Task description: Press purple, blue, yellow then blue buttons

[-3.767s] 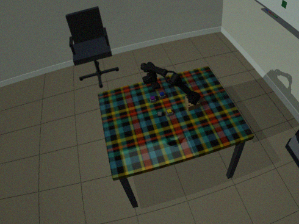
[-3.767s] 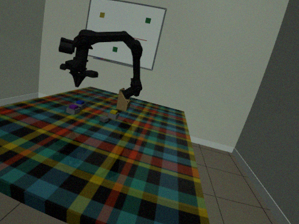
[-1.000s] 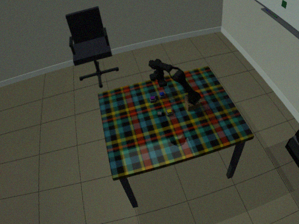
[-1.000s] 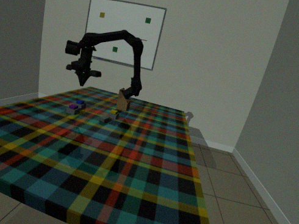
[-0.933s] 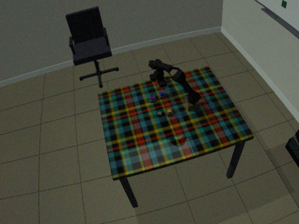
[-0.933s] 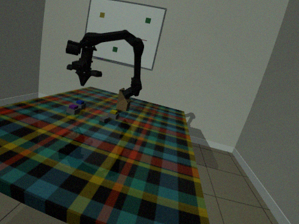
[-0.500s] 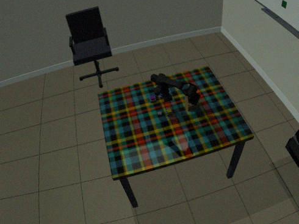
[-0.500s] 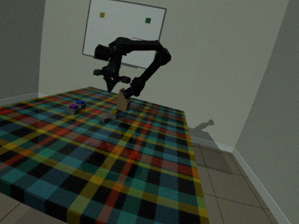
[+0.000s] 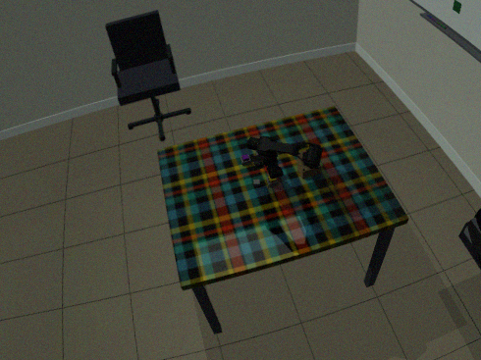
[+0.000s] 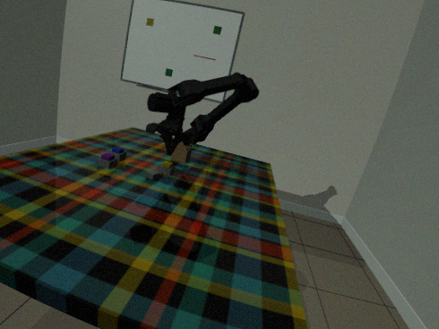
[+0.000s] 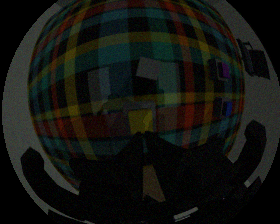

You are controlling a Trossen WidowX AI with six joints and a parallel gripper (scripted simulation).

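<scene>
My gripper tip is 4 cm above the yellow button. Also, from my gripper tip: small grey block (8 cm ahead, 1 cm to the right, 6 cm below); then purple button (11 cm ahead, 18 cm to the right, 4 cm below); then blue button (2 cm ahead, 21 cm to the right, 4 cm below).
</scene>
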